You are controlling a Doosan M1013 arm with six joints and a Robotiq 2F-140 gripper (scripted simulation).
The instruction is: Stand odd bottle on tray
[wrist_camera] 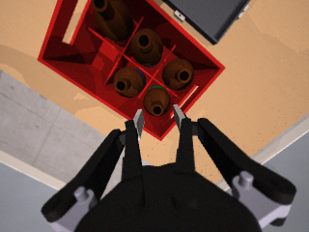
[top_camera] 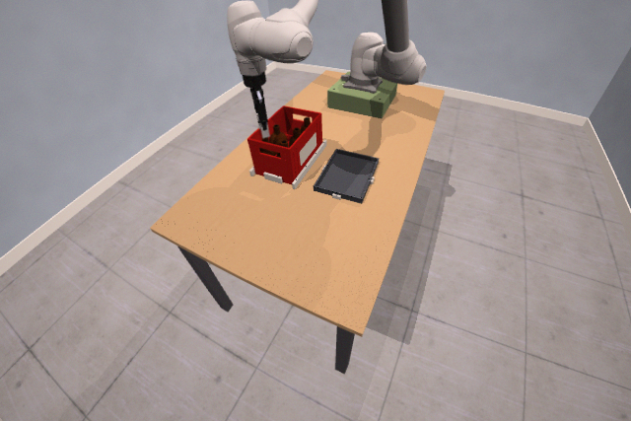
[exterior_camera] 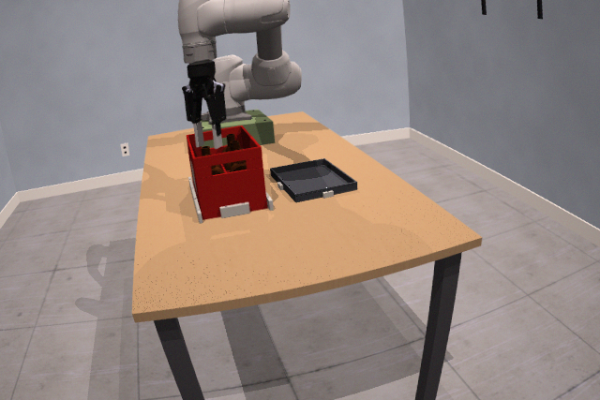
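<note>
Right now my hand is 130 mm above the glass bottle. Also, from my hand: dark grey tray: 310 mm to the left, 200 mm below, 80 mm behind; then red crate: 130 mm below, 90 mm behind, 40 mm to the left.
</note>
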